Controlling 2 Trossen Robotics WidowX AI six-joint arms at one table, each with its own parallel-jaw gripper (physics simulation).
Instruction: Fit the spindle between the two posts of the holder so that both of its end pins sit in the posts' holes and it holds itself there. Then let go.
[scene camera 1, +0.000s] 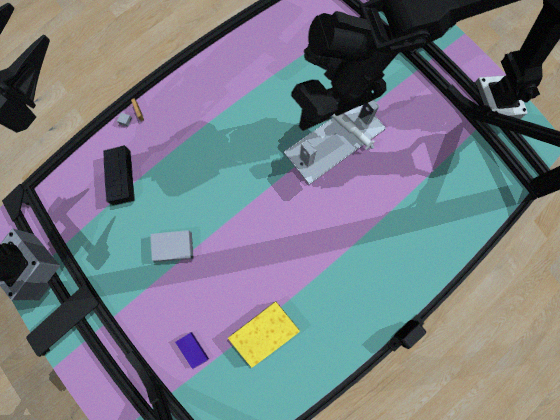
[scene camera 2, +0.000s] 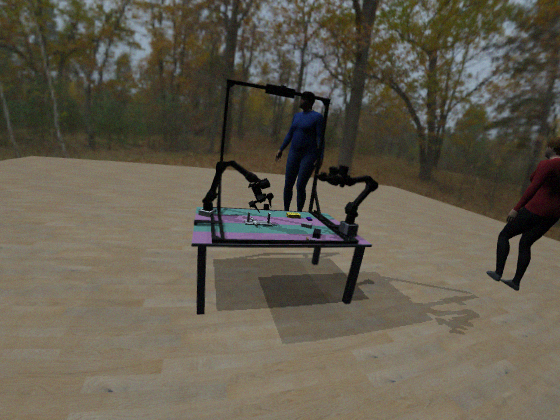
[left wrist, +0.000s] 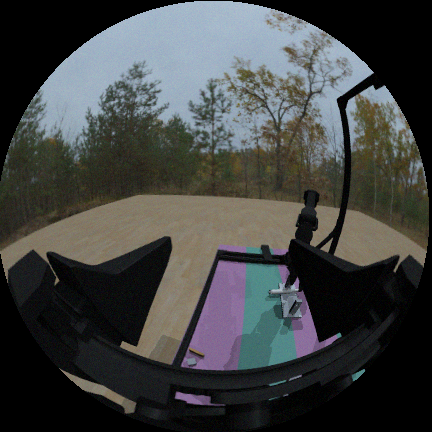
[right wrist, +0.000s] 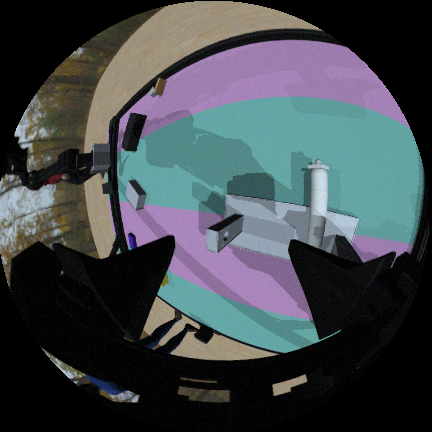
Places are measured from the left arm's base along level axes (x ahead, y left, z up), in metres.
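Where they show: left gripper, between the fingertips: (scene camera 1: 28, 20) (scene camera 2: 318, 177) (left wrist: 232, 244); right gripper, between the fingertips: (scene camera 2: 265, 210) (left wrist: 294, 287) (right wrist: 234, 244); left arm's base, origin of its link: (scene camera 1: 10, 264) (scene camera 2: 349, 222) (right wrist: 91, 159); right arm's base, origin of its link: (scene camera 1: 504, 94) (scene camera 2: 207, 209).
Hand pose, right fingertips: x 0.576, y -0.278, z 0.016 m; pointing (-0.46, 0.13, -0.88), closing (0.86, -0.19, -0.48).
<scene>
Each offset is from my right fingertips to the centre of the thing. "spot": to the spot under its first point.
The white spindle @(dy -0.016, dx +0.072, dz -0.092 m) (scene camera 1: 353, 131) (left wrist: 282, 291) (right wrist: 318, 195) lies crosswise over the holder's pale base plate @(spot: dy -0.034, dx +0.007, dz -0.104 m) (scene camera 1: 330, 150) (right wrist: 260, 215), near one post, with its ends past the plate's long edges. Its pins are outside the posts' holes. One post @(dy -0.011, dx -0.040, dz -0.066 m) (scene camera 1: 307, 154) (right wrist: 225, 233) stands at the plate's left end; the other @(dy -0.045, dx +0.109, dz -0.066 m) (scene camera 1: 368, 112) is beside the spindle. My right gripper (scene camera 1: 340, 110) (right wrist: 234, 244) is open and empty above the holder. In the right wrist view its right finger hides the spindle's near end. My left gripper (scene camera 1: 29, 21) (left wrist: 232, 244) is open and empty, away from the holder at the left.
A black box @(dy +0.258, dx -0.305, dz -0.094 m) (scene camera 1: 118, 175), a grey box @(dy +0.073, dx -0.333, dz -0.099 m) (scene camera 1: 171, 245), a blue block @(dy -0.084, dx -0.457, dz -0.104 m) (scene camera 1: 192, 350) and a yellow sponge @(dy -0.163, dx -0.341, dz -0.097 m) (scene camera 1: 264, 334) lie on the striped table. A small grey piece @(dy +0.347, dx -0.212, dz -0.104 m) (scene camera 1: 124, 119) and an orange stick @(dy +0.336, dx -0.178, dz -0.100 m) (scene camera 1: 137, 110) lie near the upper-left edge. Black frame rails border the table.
</scene>
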